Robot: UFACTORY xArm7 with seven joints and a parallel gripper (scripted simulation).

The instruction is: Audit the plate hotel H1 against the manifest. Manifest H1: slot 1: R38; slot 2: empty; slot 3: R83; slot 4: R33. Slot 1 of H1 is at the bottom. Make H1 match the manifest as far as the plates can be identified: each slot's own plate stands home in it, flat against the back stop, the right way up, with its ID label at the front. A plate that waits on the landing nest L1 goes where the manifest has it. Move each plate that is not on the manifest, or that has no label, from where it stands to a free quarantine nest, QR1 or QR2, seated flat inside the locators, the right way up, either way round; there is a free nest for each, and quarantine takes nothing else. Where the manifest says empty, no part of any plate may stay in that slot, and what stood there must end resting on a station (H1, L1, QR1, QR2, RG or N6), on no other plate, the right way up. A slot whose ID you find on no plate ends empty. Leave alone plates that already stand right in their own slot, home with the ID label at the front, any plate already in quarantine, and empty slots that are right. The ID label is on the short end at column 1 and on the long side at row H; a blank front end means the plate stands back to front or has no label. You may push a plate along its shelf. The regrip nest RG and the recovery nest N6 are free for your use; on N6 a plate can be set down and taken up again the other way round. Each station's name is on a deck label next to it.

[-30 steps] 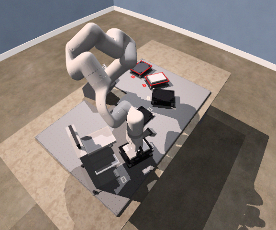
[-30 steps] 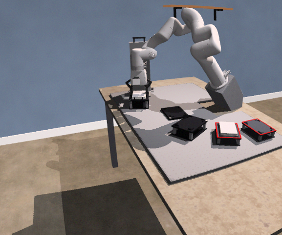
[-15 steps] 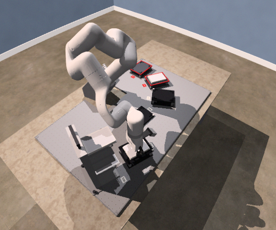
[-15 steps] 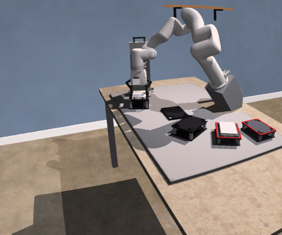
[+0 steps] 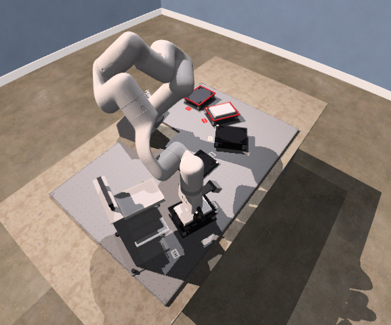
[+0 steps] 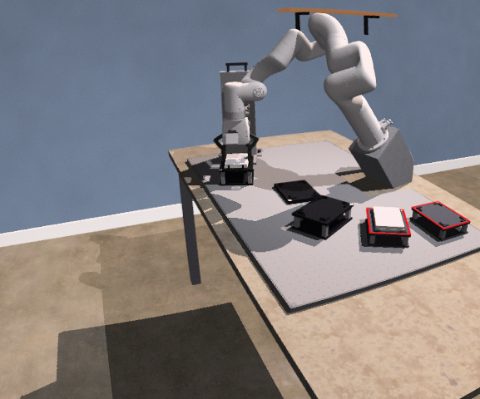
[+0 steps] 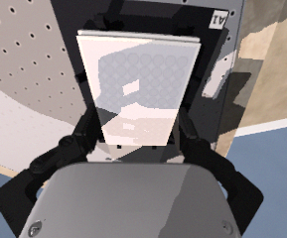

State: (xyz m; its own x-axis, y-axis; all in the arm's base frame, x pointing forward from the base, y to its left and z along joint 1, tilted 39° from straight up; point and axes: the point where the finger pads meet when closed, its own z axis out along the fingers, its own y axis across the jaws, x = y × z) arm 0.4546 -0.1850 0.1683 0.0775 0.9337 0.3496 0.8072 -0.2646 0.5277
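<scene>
Now: hand 12 cm to the right of the RG deck label, 8 cm above it and 1 cm short of it. Also, from my hand: plate hotel H1 (26 cm to the right, 11 cm above, 2 cm behind); pale plate (18 cm to the right, 2 cm behind, 2 cm above); H1 deck label (14 cm to the right, 9 cm ahead, 8 cm below).
</scene>
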